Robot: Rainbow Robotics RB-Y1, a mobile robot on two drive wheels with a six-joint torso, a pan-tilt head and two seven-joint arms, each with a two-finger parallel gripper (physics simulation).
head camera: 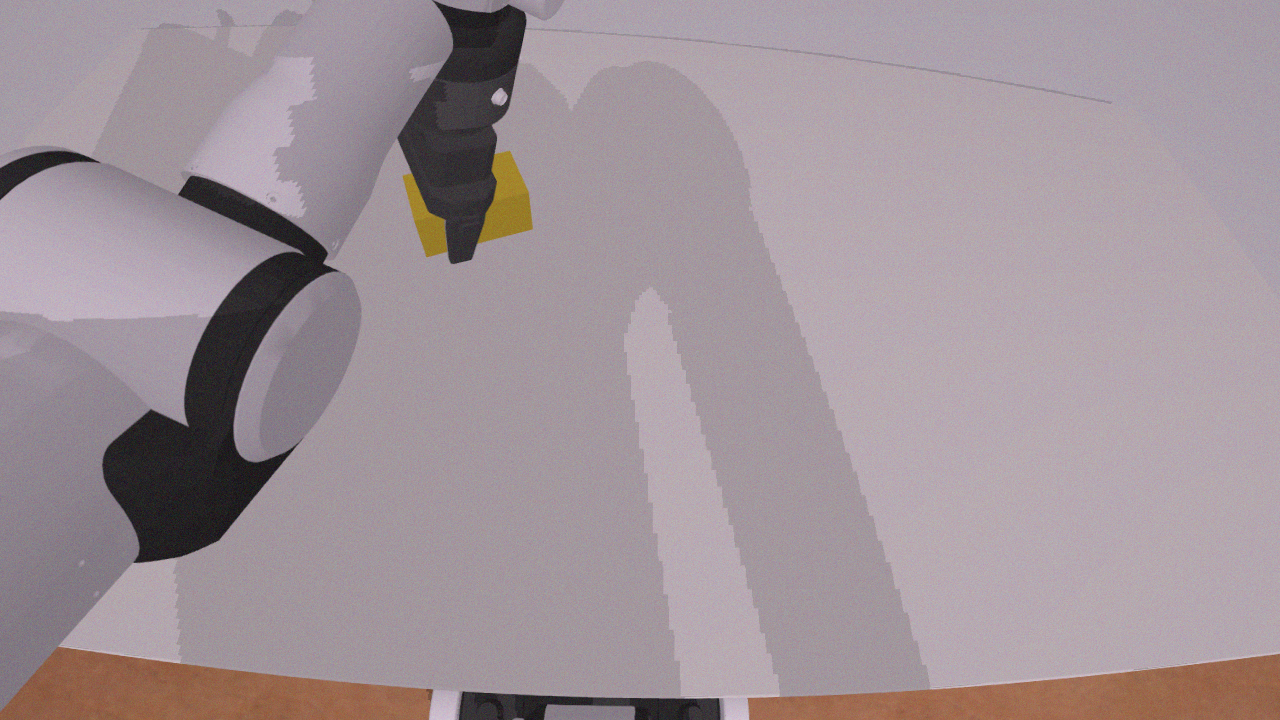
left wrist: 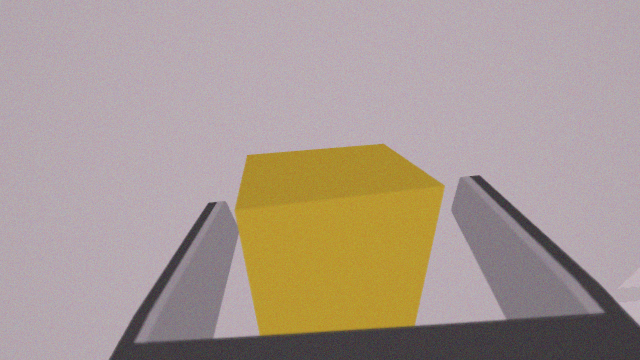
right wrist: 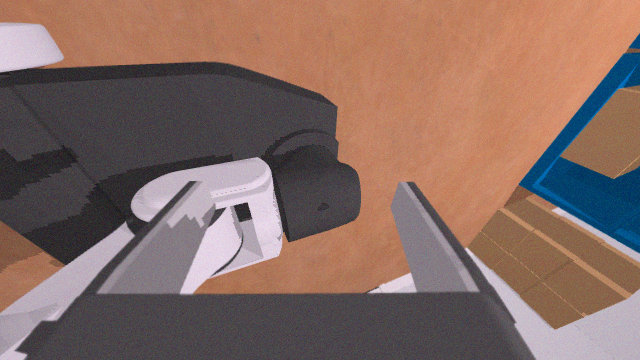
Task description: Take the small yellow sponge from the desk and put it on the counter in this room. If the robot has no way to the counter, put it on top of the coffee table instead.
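Frame: origin at the robot's base, x left, y ahead, z down, level; centimetres.
Seen in the pictures: left gripper, between the fingertips: (head camera: 439,213) (left wrist: 340,205); right gripper, between the fingertips: (right wrist: 303,194).
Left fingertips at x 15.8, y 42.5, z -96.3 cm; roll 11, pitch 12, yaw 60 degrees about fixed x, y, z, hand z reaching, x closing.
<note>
A point is followed by its place in that frame.
The small yellow sponge (head camera: 514,213) @(x 8.6, y 41.5, z -97.6 cm) (left wrist: 340,255) @(x 15.6, y 41.6, z -99.6 cm) is a block lying on the pale desk (head camera: 1029,358) @(x -39.2, y 30.3, z -95.1 cm), at the upper middle-left in the head camera view. My left gripper (head camera: 460,250) (left wrist: 340,205) @(x 15.8, y 42.5, z -96.3 cm) is open over the sponge and partly hides it in the head camera view. In the left wrist view the sponge shows between the two spread fingers, with a gap on each side at the fingertips; the near end of the sponge is hidden by the gripper body. My right gripper (right wrist: 303,194) @(x -22.5, y -37.3, z -50.1 cm) is open and empty, away from the desk top. Neither the counter nor the coffee table can be made out.
The desk's curved near edge runs along the bottom of the head camera view, with orange-brown floor (right wrist: 425,100) @(x -7.0, y -100.3, z -0.1 cm) beyond. In the right wrist view, my dark base (right wrist: 200,110) @(x -16.9, y -28.3, z -16.9 cm) lies at the left, and a blue frame (right wrist: 582,122) @(x 16.5, y -231.9, z -5.8 cm) with brown blocks (right wrist: 550,260) @(x 111.9, y -233.7, z -46.9 cm) beside it stands at the right.
</note>
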